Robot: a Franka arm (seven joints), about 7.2 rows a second.
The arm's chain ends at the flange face. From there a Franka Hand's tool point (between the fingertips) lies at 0.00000 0.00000 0.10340 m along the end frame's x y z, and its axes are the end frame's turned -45 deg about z.
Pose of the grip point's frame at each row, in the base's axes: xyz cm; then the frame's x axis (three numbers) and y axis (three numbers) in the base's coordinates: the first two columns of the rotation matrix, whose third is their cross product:
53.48 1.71 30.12 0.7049 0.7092 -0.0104 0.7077 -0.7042 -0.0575
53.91 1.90 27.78 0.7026 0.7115 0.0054 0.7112 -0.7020 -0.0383
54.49 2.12 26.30 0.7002 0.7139 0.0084 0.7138 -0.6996 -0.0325
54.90 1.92 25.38 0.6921 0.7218 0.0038 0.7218 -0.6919 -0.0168
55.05 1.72 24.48 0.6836 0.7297 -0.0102 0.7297 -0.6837 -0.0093
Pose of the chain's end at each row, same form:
53.98 1.37 40.44 0.9989 0.0035 -0.0480 0.0020 -0.9994 -0.0333
54.15 1.58 38.11 0.9997 0.0067 -0.0233 0.0061 -0.9995 -0.0309
54.67 1.82 36.63 0.9998 0.0101 -0.0170 0.0096 -0.9995 -0.0289
55.00 1.77 35.72 0.9998 0.0211 -0.0092 0.0210 -0.9996 -0.0146
55.19 1.73 34.82 0.9994 0.0325 -0.0138 0.0326 -0.9994 0.0006

